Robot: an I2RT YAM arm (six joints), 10 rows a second.
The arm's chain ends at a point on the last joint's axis. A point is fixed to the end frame.
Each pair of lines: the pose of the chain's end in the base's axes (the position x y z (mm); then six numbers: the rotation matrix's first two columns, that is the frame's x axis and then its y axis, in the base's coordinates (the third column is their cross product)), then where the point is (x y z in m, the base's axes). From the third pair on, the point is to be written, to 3 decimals.
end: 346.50 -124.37 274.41 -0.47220 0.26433 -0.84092 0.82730 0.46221 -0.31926
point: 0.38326 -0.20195 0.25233
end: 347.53 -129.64 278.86 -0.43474 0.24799 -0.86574 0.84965 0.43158 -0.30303
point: 0.38310 -0.20876 0.26063
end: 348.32 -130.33 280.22 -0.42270 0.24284 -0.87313 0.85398 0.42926 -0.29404
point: 0.384 -0.210 0.263
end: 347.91 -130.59 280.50 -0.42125 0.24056 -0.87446 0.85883 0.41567 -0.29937
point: 0.383 -0.210 0.264
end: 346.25 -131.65 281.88 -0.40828 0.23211 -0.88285 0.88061 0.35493 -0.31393
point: 0.376 -0.214 0.268
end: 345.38 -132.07 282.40 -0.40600 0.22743 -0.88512 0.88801 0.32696 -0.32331
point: 0.373 -0.215 0.270
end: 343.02 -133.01 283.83 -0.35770 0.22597 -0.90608 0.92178 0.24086 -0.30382
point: 0.364 -0.219 0.275
